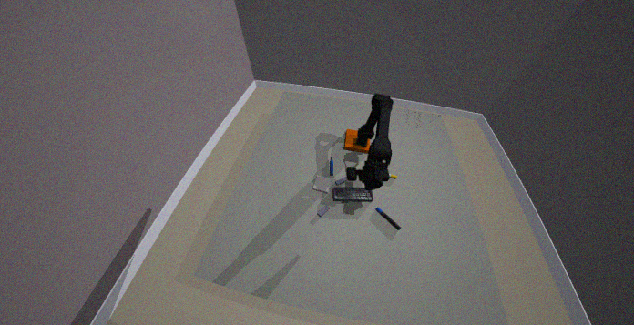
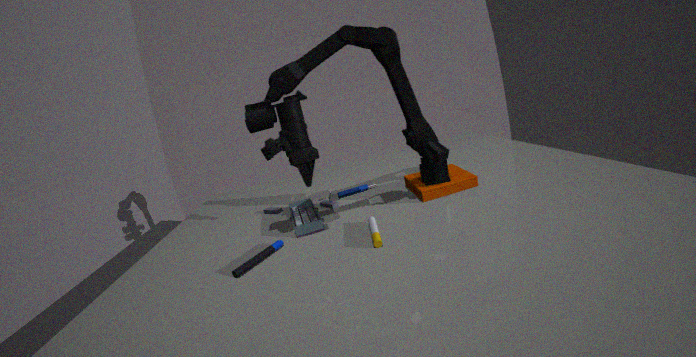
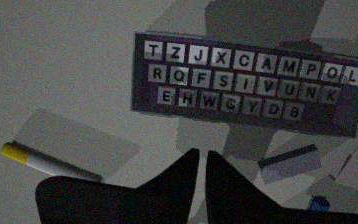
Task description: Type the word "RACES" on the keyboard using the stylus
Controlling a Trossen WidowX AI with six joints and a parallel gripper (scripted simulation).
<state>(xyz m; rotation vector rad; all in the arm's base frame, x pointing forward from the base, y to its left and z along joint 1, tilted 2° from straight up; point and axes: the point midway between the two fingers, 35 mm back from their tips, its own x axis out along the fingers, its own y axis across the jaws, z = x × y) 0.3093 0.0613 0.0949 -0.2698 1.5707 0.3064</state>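
My gripper tip is 190 mm to the left of the blue stylus, 100 mm past it and 90 mm above it. Also, from my gripper tip: grey block (170 mm ahead, 130 mm to the right, 90 mm below); then white-and-yellow marker (150 mm behind, 130 mm to the left, 90 mm below); then white pad (190 mm to the right, 90 mm below, 40 mm ahead).
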